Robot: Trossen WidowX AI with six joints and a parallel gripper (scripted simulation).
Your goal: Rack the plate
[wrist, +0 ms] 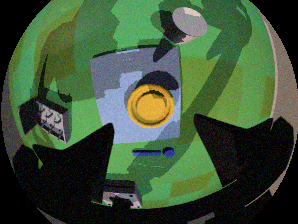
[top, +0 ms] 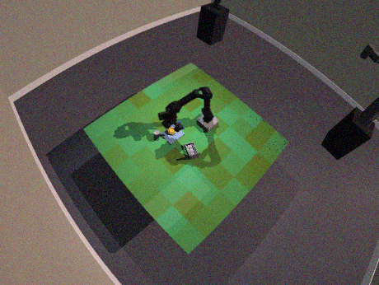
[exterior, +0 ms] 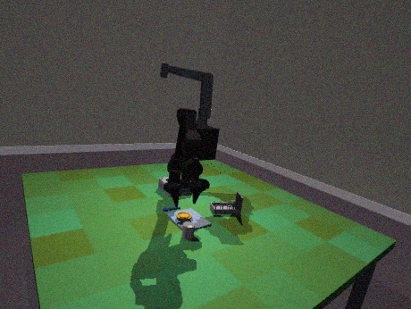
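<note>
Right now the yellow plate is 50 mm below my gripper tip. Round my gripper tip: white cup 110 mm ahead, 50 mm to the right, 40 mm below; dish rack 230 mm to the left, 40 mm below; light blue mat 10 mm ahead, 20 mm to the left, 60 mm below.
</note>
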